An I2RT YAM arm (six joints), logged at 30 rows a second.
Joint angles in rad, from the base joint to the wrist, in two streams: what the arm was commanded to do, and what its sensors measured. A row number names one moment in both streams.
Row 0, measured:
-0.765, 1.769, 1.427, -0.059, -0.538, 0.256
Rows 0 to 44, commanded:
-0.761, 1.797, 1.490, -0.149, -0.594, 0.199
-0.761, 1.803, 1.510, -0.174, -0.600, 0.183
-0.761, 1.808, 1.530, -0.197, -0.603, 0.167
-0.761, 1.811, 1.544, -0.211, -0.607, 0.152
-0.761, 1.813, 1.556, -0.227, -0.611, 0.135
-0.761, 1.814, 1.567, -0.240, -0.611, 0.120
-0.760, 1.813, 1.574, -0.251, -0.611, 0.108
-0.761, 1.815, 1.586, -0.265, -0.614, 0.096
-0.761, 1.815, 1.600, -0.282, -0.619, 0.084
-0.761, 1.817, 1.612, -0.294, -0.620, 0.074
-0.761, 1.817, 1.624, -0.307, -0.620, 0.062
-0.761, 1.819, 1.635, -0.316, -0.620, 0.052
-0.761, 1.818, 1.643, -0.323, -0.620, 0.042
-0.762, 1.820, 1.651, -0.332, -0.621, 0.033
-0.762, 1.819, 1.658, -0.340, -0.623, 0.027
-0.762, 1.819, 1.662, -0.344, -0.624, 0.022
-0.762, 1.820, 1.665, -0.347, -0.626, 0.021
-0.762, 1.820, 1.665, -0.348, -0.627, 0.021
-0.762, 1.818, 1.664, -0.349, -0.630, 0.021
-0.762, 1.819, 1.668, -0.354, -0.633, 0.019
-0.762, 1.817, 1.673, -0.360, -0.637, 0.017
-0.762, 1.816, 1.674, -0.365, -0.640, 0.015
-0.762, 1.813, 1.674, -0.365, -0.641, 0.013
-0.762, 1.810, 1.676, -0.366, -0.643, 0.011
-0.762, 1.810, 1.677, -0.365, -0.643, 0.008
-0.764, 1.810, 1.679, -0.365, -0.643, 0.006
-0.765, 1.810, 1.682, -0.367, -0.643, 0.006
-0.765, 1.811, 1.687, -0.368, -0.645, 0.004
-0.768, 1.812, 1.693, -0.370, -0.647, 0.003
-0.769, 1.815, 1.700, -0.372, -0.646, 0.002
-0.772, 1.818, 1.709, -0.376, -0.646, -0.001
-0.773, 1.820, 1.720, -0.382, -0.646, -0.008
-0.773, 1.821, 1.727, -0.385, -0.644, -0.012
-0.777, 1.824, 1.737, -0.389, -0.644, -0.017
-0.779, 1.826, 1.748, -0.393, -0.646, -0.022
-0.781, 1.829, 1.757, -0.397, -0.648, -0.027
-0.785, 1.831, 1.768, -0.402, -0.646, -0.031
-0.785, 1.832, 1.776, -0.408, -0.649, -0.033
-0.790, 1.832, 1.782, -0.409, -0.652, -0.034
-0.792, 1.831, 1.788, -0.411, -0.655, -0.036
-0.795, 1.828, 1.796, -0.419, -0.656, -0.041
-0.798, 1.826, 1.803, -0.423, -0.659, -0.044
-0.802, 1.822, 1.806, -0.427, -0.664, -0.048
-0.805, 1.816, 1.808, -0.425, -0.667, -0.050
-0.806, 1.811, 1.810, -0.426, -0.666, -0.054
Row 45, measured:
-0.791, 1.835, 1.773, -0.448, -0.635, -0.021
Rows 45 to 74, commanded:
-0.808, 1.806, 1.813, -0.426, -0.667, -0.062
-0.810, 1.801, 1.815, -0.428, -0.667, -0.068
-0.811, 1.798, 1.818, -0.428, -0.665, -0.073
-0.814, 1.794, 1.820, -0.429, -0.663, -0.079
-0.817, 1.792, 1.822, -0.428, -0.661, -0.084
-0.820, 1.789, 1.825, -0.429, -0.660, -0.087
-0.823, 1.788, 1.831, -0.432, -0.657, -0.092
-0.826, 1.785, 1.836, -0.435, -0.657, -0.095
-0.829, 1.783, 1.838, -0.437, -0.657, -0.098
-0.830, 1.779, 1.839, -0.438, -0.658, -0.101
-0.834, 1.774, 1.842, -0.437, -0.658, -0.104
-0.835, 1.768, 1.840, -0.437, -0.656, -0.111
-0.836, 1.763, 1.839, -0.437, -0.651, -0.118
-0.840, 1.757, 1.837, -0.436, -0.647, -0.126
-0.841, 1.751, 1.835, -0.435, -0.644, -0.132
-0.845, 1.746, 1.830, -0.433, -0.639, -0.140
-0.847, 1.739, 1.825, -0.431, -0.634, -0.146
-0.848, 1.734, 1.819, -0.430, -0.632, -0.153
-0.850, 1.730, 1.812, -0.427, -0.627, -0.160
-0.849, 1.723, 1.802, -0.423, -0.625, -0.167
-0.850, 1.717, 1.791, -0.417, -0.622, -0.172
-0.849, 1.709, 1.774, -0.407, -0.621, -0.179
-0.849, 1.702, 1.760, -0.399, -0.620, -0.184
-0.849, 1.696, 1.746, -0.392, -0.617, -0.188
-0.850, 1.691, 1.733, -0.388, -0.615, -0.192
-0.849, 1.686, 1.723, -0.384, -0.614, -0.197
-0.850, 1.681, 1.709, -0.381, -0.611, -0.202
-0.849, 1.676, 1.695, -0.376, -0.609, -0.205
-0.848, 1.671, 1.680, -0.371, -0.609, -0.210
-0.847, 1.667, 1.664, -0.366, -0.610, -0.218
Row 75, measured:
-0.845, 1.707, 1.686, -0.439, -0.613, -0.175
